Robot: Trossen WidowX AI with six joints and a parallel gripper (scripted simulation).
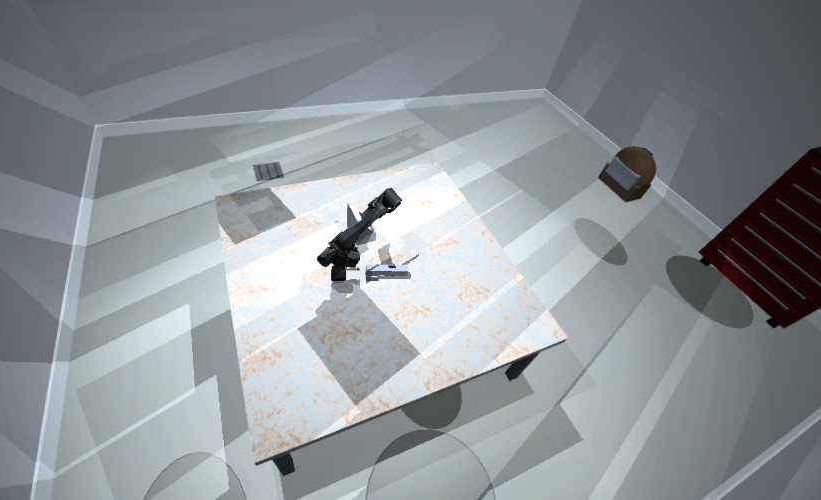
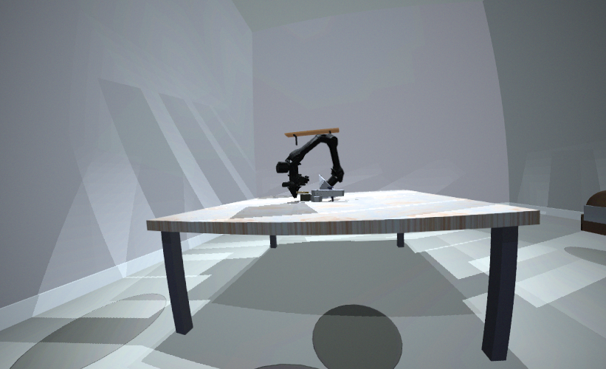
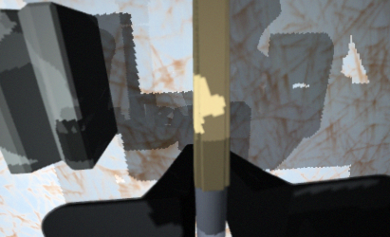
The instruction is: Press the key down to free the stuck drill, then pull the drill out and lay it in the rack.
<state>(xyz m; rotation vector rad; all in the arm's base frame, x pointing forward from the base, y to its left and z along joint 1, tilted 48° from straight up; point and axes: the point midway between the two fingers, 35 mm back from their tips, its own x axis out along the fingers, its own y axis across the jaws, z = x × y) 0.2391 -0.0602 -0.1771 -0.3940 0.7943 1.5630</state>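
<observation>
My gripper tip is now 10 mm short of the drill, 40 mm to the right of it and 30 mm below it. From my gripper tip the other things lie so: rack 60 mm behind, 50 mm to the left; then dark key 50 mm ahead, 230 mm to the left, 30 mm above.
</observation>
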